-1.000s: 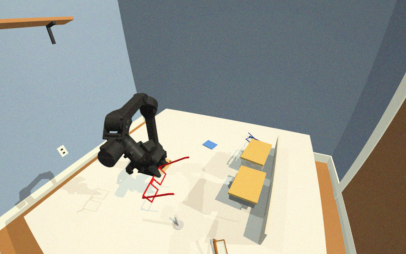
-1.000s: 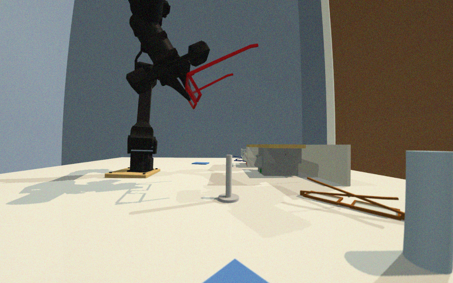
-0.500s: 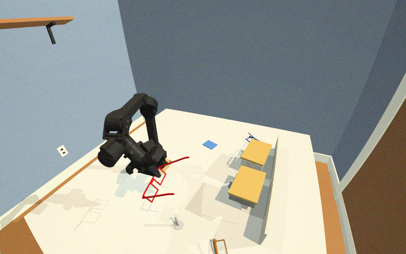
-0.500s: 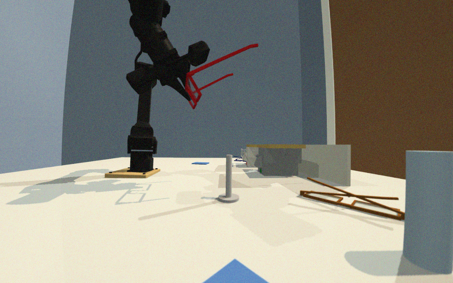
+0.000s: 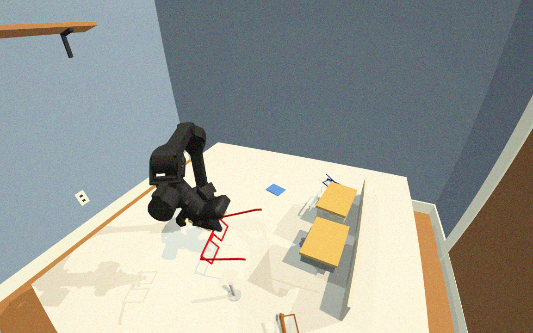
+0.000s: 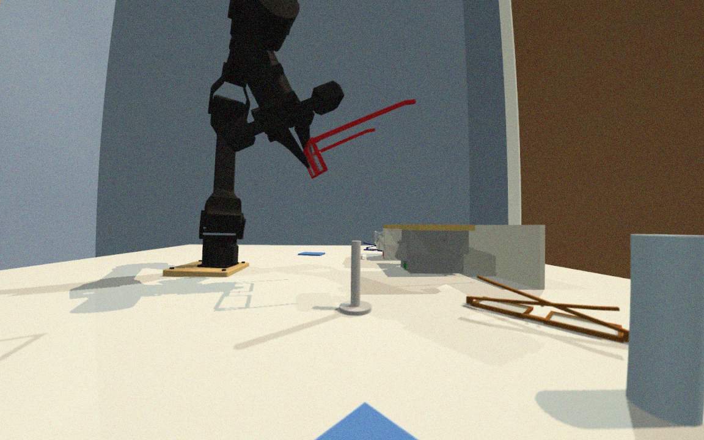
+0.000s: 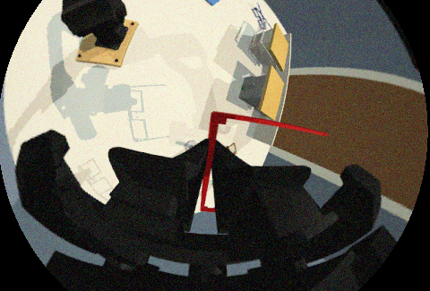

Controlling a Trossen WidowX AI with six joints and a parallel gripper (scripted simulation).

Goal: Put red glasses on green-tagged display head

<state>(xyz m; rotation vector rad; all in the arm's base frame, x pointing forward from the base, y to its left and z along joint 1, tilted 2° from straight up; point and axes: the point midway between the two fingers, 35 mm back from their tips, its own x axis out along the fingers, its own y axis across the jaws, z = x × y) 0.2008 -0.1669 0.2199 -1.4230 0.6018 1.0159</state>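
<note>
Right now my gripper tip is 240 mm short of the display head, 170 mm to the right of it and 140 mm above it. Round my gripper tip: pale blue cylinder 230 mm ahead, 260 mm to the right, 150 mm below; then thin grey wall 370 mm ahead, 280 mm to the left, 140 mm below; then white stand post 70 mm ahead, 80 mm to the right, 170 mm below.
</note>
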